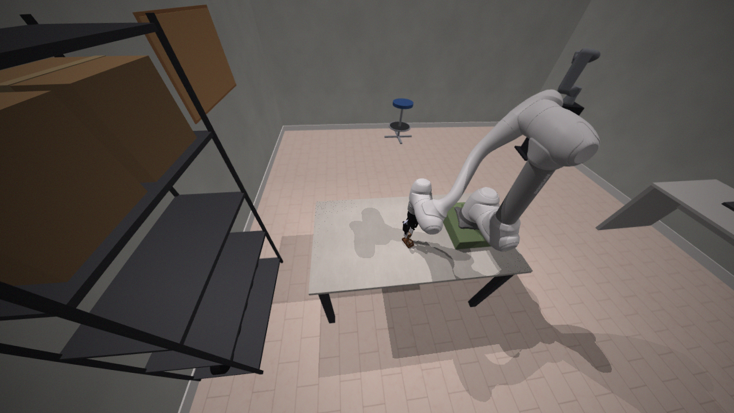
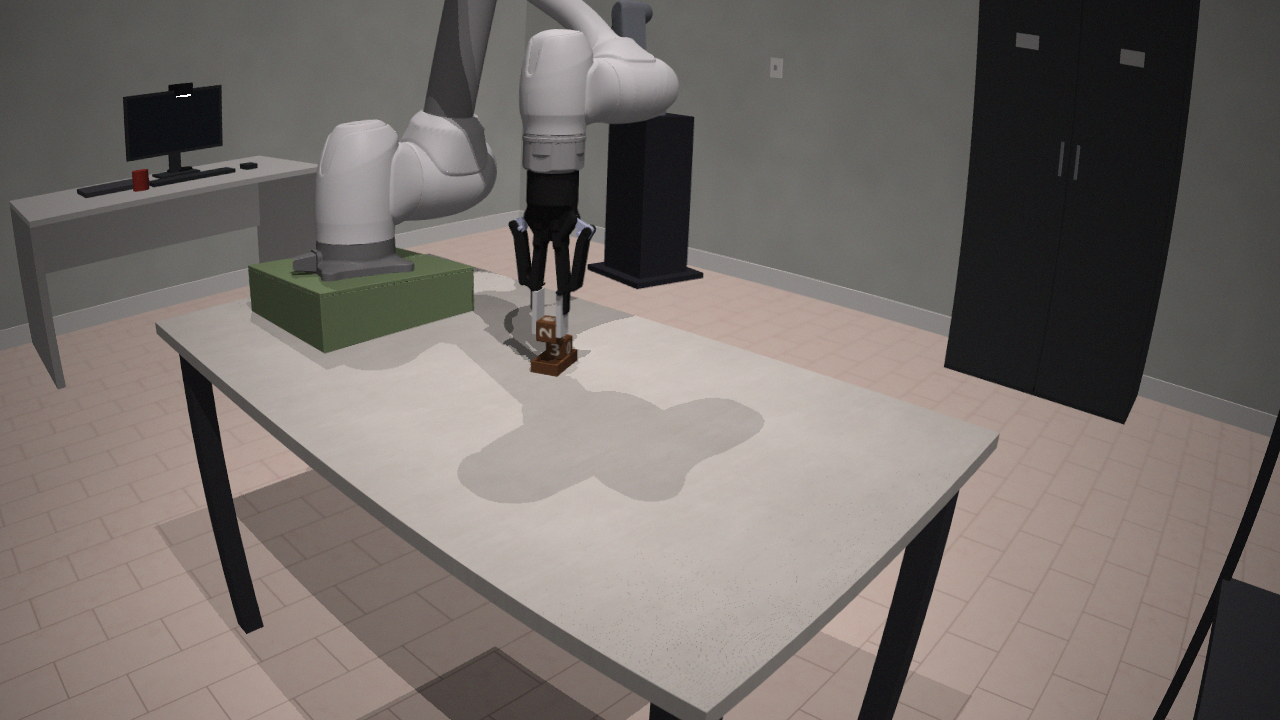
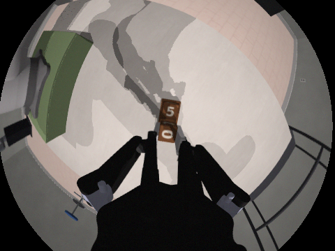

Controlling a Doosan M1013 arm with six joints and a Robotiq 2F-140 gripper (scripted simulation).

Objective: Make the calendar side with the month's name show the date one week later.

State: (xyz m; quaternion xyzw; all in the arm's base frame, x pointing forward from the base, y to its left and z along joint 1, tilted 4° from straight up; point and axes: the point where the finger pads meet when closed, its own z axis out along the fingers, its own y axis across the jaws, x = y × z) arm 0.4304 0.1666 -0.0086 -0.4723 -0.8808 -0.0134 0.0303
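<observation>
Now: the brown cube 2 cm behind my hand, 3 cm to the left of it and 6 cm below it. Also, from my hand: brown tray: 1 cm behind, 1 cm to the left, 8 cm below.
</observation>
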